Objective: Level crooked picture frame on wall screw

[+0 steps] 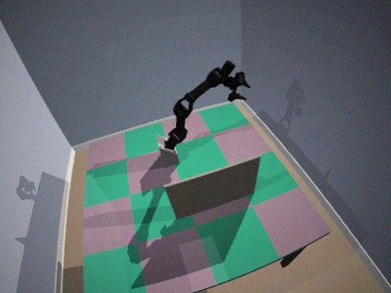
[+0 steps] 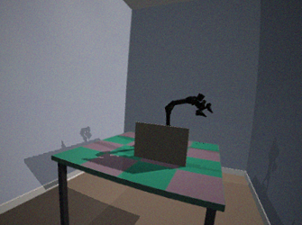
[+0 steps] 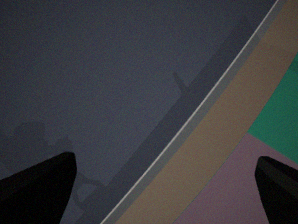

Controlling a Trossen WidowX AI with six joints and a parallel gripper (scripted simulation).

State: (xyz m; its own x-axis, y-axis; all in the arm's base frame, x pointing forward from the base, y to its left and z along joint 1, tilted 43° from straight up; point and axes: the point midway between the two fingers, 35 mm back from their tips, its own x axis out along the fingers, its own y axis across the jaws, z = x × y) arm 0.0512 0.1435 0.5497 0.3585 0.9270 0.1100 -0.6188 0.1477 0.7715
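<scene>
My gripper tip is 37 cm to the left of the picture frame, 35 cm short of it and 24 cm above it. The rest, counted from my gripper tip: wall panel 37 cm to the right, 37 cm ahead, 25 cm below.
</scene>
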